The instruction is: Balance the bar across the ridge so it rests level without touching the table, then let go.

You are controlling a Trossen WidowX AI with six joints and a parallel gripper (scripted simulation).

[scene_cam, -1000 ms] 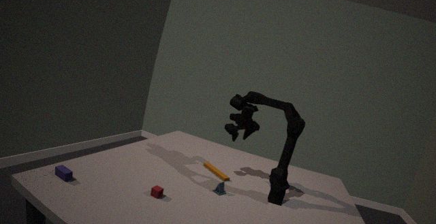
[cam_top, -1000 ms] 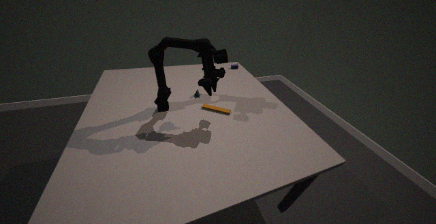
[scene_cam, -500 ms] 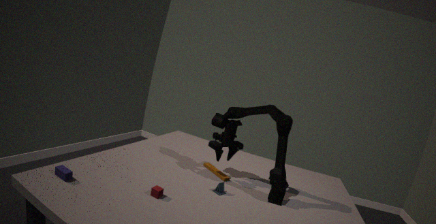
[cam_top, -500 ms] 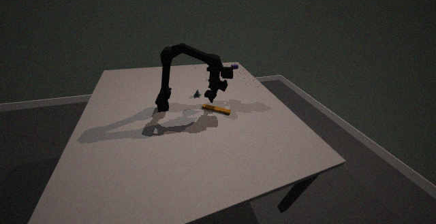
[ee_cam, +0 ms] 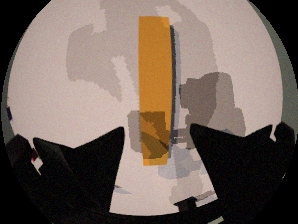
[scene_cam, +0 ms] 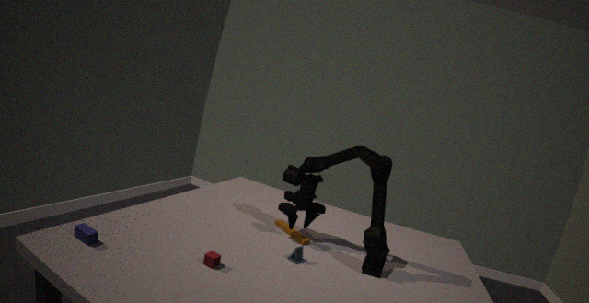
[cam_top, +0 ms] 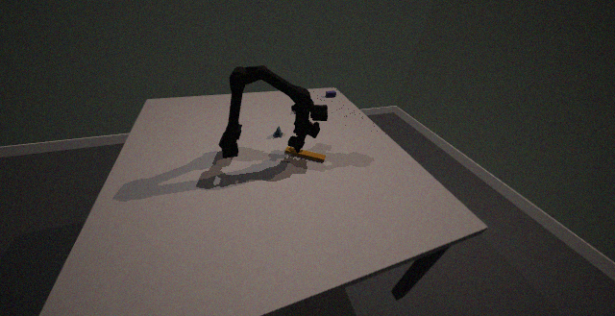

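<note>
My gripper tip is now 2 cm short of the orange bar, 2 cm to the left of it and 3 cm above it. Also, from my gripper tip: blue block 43 cm ahead, 59 cm to the left, 2 cm below; then red cube 12 cm ahead, 40 cm to the left, 2 cm below.
</note>
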